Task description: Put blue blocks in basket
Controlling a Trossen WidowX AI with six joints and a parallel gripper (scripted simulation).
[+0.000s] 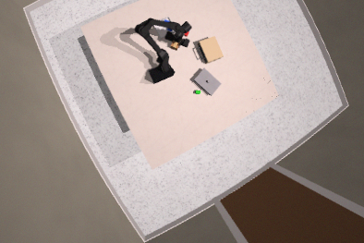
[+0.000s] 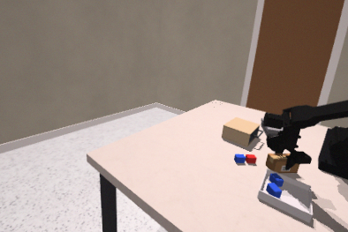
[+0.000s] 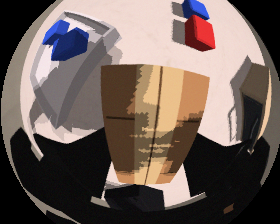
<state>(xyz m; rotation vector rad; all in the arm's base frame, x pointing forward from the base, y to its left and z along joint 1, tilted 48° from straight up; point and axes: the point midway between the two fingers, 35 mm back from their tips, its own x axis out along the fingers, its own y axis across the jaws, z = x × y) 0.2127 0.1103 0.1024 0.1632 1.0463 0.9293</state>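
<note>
The cardboard box lies 20 mm below my hand. The rest, counted from my hand: grey basket: 160 mm to the left, 40 mm below, 10 mm behind; tan drawer unit: 210 mm ahead, 200 mm to the right, 20 mm below; red block: 120 mm ahead, 40 mm below, 20 mm to the left.
</note>
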